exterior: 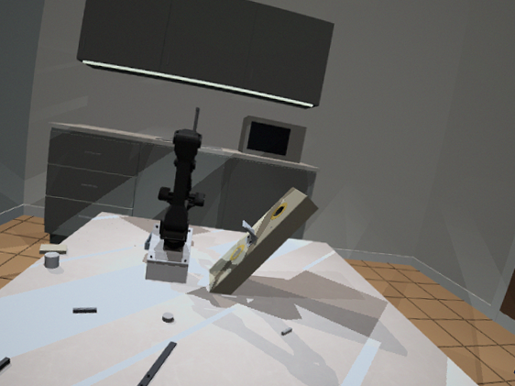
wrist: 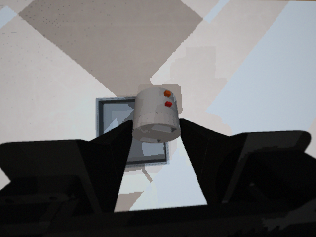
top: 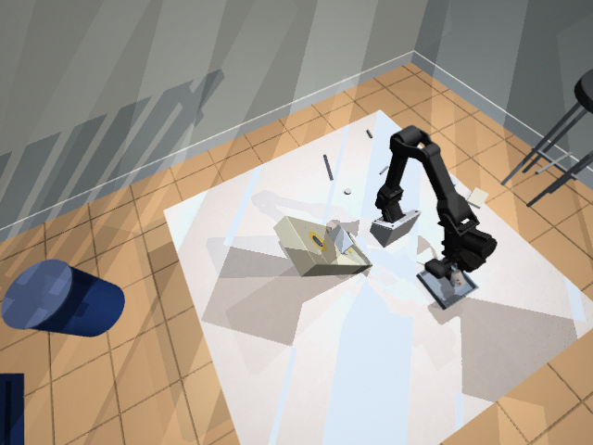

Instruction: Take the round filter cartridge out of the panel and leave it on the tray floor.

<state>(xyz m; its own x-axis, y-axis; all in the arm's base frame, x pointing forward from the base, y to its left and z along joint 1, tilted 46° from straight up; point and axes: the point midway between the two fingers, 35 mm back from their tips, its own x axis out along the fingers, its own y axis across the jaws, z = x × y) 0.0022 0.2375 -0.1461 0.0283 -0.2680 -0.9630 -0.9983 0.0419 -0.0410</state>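
Now: gripper tip right at the filter cartridge. From my gripper tip the other things lie so: tray 160 mm below, 50 mm behind; then beige block 440 mm behind, 210 mm to the right, 160 mm below.
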